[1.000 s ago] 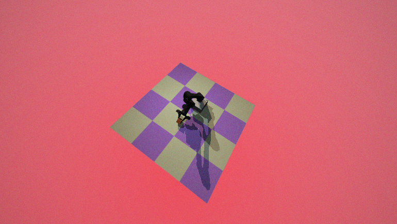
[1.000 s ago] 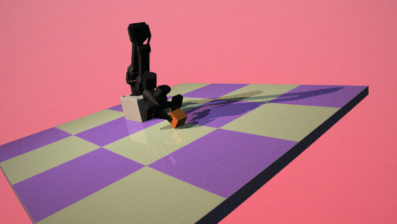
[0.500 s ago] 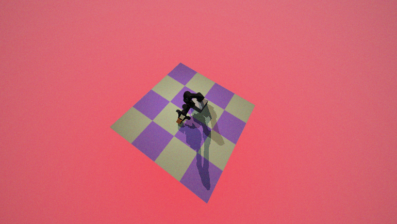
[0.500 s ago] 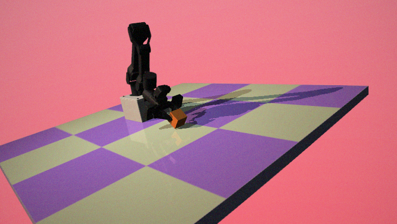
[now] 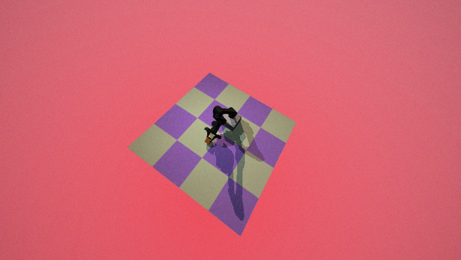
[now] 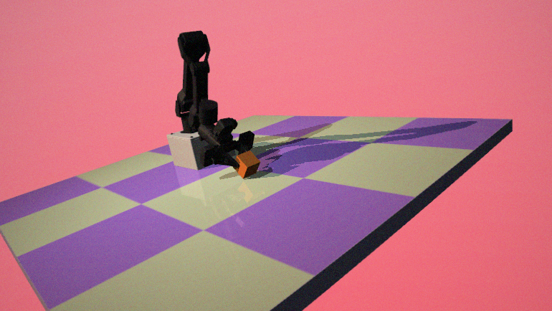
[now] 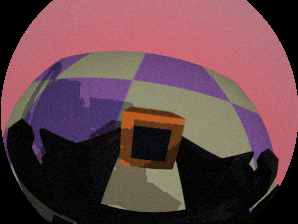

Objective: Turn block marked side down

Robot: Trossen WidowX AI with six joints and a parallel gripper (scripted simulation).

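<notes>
The orange block is 10 mm behind my gripper tip.
</notes>
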